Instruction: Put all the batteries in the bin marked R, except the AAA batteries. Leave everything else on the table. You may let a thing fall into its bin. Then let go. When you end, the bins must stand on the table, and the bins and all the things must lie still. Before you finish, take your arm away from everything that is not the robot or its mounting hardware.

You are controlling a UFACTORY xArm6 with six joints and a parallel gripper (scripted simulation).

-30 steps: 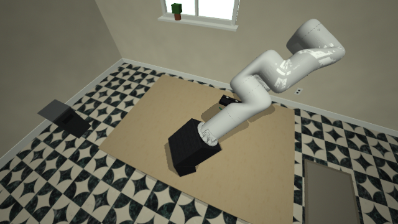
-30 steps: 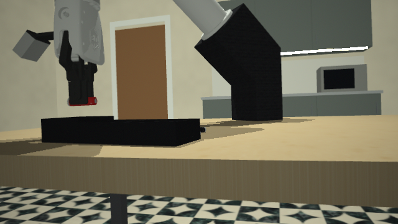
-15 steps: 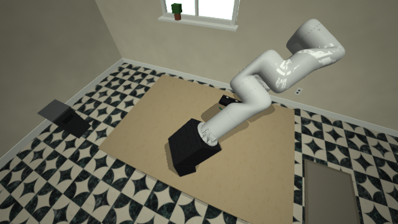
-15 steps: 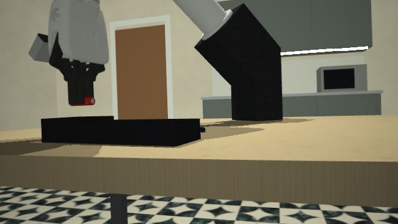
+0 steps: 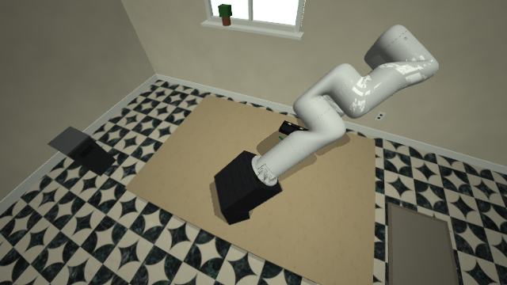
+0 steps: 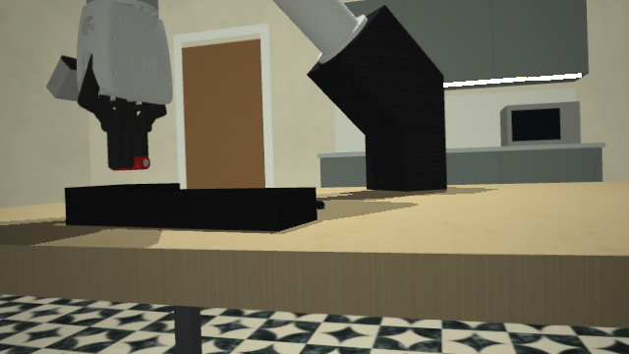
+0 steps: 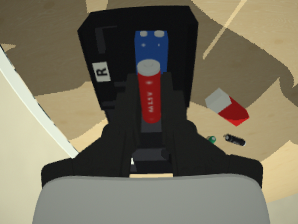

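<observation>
The blue block battery lies 60 mm below my hand and 10 mm to the right of it. Also, from my hand: red battery: 20 mm below; then black bin: 80 mm to the left, 60 mm below, 20 mm ahead; then red thing: 90 mm to the left, 70 mm below, 70 mm behind.
</observation>
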